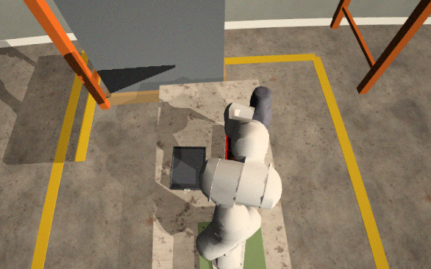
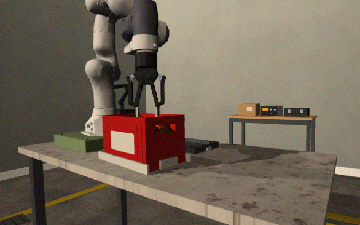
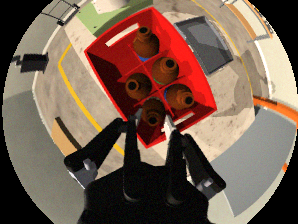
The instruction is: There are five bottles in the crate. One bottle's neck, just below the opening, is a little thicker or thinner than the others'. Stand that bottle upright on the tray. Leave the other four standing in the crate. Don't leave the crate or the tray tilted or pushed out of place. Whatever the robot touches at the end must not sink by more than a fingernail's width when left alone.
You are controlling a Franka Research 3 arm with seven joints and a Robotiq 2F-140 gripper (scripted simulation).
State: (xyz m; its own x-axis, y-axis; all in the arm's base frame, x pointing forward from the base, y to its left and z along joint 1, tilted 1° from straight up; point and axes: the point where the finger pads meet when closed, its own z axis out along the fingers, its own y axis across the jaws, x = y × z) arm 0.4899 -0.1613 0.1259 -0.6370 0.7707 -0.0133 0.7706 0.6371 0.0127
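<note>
Right now the brown bottle is 8 cm behind my hand, 1 cm to the left of it and 8 cm below it. Also, from my hand: dark tray: 9 cm behind, 35 cm to the left, 16 cm below; red crate: 8 cm behind, 5 cm to the left, 9 cm below.
</note>
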